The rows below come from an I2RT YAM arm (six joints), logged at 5 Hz.
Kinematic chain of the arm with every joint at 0, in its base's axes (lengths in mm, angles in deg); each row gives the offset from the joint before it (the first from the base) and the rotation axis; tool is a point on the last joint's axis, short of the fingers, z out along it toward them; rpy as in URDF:
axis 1: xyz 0 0 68 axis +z
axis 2: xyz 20 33.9 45.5 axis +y
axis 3: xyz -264 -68.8 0 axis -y
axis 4: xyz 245 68.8 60 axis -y
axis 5: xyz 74 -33.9 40.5 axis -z
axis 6: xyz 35.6 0 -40.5 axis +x
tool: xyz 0 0 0 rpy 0 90 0
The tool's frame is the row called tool.
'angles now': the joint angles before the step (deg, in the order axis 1, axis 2, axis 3, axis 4, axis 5, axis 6). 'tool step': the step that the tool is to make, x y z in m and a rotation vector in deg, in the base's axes. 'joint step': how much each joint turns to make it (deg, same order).
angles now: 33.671 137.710 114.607 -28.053 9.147 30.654
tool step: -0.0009 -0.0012 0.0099 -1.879 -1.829 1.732
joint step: 0.006 -1.132 -0.025 -0.125 0.900 -3.011
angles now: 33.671 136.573 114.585 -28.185 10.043 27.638
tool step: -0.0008 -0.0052 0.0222 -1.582 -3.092 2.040
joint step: -0.375 -2.537 -0.059 -0.073 0.697 -3.871
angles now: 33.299 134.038 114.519 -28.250 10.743 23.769
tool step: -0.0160 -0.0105 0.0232 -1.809 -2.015 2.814
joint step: 0.001 -6.148 -5.510 0.783 0.000 -3.912
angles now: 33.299 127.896 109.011 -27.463 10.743 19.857
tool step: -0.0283 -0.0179 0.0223 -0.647 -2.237 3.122
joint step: 0.000 -9.362 -10.298 3.078 -0.940 -3.519
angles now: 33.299 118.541 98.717 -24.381 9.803 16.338
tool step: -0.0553 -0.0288 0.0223 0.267 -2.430 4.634
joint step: 0.691 -15.146 -16.576 4.141 -2.127 -3.546
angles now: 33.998 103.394 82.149 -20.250 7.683 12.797
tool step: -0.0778 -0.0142 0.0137 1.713 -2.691 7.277
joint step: 5.173 -16.586 -16.113 2.893 -1.471 -1.534
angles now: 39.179 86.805 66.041 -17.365 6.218 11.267
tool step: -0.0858 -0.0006 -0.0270 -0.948 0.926 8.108
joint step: 11.405 -12.812 -16.245 1.838 2.576 2.075
